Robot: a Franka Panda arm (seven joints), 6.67 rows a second.
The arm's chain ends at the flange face. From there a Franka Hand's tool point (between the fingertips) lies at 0.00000 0.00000 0.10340 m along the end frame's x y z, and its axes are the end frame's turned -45 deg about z.
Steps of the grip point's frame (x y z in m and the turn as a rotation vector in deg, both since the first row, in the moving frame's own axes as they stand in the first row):
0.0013 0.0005 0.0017 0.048 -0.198 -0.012
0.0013 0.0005 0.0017 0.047 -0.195 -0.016
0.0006 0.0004 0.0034 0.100 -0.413 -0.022
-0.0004 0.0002 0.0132 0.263 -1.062 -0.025
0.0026 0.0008 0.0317 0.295 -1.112 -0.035
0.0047 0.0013 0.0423 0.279 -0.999 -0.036
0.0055 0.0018 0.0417 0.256 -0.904 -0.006
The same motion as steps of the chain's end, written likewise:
0.0016 -0.0008 0.0017 -0.106 -0.174 -0.012
0.0016 -0.0008 0.0017 -0.105 -0.171 -0.016
0.0014 -0.0005 0.0034 -0.221 -0.363 -0.022
0.0015 -0.0006 0.0132 -0.565 -0.937 -0.025
0.0042 -0.0023 0.0317 -0.578 -0.995 -0.035
0.0059 -0.0033 0.0423 -0.509 -0.904 -0.036
0.0066 -0.0034 0.0417 -0.458 -0.820 -0.006

